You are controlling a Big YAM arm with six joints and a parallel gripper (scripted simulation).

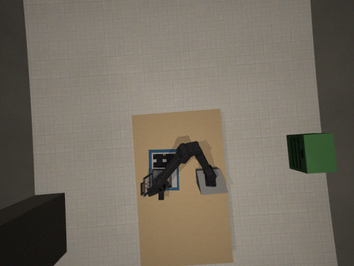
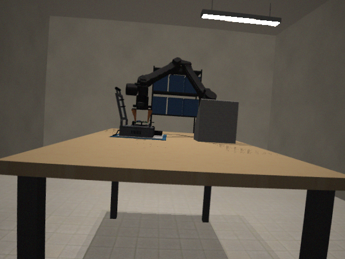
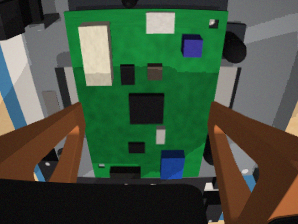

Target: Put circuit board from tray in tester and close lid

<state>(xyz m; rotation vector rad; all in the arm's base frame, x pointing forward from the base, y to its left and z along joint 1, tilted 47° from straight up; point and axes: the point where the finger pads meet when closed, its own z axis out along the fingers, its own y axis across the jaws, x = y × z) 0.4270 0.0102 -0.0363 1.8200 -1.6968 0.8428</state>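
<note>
Now: the green circuit board right at my hand. The rest, counted from my hand: black latch hook 60 mm behind, 60 mm to the left; then dark pin plate 10 mm ahead, 10 mm to the left, 20 mm below; then tester lid 120 mm ahead, 90 mm above.
</note>
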